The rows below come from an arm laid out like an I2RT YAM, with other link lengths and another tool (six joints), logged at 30 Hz.
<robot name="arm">
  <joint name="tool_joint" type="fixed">
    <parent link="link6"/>
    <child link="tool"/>
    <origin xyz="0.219 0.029 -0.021" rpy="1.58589 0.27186 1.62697"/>
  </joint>
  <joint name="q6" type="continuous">
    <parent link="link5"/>
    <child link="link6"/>
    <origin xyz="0.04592 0 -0.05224" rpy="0 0 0"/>
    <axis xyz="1 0 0"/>
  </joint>
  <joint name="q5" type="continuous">
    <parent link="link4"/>
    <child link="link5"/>
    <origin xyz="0.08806 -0.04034 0.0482" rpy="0 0 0"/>
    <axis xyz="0 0 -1"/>
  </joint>
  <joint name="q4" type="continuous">
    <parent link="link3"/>
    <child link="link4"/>
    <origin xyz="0.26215 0.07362 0.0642" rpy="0 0 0"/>
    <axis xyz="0 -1 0"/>
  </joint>
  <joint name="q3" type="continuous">
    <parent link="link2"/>
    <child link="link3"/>
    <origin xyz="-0.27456 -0.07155 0" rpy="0 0 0"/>
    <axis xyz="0 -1 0"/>
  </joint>
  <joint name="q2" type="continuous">
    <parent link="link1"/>
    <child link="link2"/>
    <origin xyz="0.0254 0.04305 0.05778" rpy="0 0 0"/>
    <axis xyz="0 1 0"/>
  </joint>
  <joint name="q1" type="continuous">
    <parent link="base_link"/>
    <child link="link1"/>
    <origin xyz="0 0 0.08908" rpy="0 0 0"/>
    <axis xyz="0 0 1"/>
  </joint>
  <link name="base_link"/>
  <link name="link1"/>
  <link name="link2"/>
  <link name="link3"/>
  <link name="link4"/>
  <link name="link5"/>
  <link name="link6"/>
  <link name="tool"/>
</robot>
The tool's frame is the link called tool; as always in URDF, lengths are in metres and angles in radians. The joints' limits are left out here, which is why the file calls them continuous.
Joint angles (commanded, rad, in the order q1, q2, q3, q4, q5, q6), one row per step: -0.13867, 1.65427, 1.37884, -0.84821, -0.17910, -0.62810; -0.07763, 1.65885, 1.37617, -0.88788, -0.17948, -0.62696; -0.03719, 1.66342, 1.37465, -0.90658, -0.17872, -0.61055; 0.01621, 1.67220, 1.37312, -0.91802, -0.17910, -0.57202; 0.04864, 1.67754, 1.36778, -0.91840, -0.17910, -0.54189; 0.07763, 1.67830, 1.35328, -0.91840, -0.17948, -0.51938; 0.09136, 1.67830, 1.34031, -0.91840, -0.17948, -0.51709; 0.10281, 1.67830, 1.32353, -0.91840, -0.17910, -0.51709; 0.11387, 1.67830, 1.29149, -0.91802, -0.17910, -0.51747; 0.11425, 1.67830, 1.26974, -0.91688, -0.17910, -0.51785; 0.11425, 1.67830, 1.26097, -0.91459, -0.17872, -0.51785; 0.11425, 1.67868, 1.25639, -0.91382, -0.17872, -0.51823; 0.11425, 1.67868, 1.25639, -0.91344, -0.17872, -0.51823; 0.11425, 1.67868, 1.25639, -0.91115, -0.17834, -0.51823; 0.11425, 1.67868, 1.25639, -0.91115, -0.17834, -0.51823
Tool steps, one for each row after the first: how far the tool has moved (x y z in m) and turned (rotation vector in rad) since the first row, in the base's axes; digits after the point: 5 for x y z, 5 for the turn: -0.01529, 0.02798, -0.00709, 0.00589, 0.04677, 0.06016; -0.02383, 0.04566, -0.01110, 0.01311, 0.07399, 0.08545; -0.03174, 0.06900, -0.01563, 0.02782, 0.10195, 0.10390; -0.03646, 0.08302, -0.01928, 0.03802, 0.11825, 0.10872; -0.04418, 0.09506, -0.02436, 0.04502, 0.13777, 0.11693; -0.05024, 0.10010, -0.02878, 0.04459, 0.15144, 0.12819; -0.05759, 0.10380, -0.03447, 0.04283, 0.16848, 0.13900; -0.07069, 0.10663, -0.04498, 0.04057, 0.20033, 0.14948; -0.07870, 0.10585, -0.05186, 0.03961, 0.22089, 0.14960; -0.08130, 0.10545, -0.05452, 0.03901, 0.22735, 0.14928; -0.08288, 0.10526, -0.05604, 0.03872, 0.23147, 0.14951; -0.08275, 0.10527, -0.05603, 0.03873, 0.23109, 0.14952; -0.08195, 0.10526, -0.05594, 0.03846, 0.22879, 0.14946; -0.08195, 0.10526, -0.05594, 0.03846, 0.22879, 0.14946
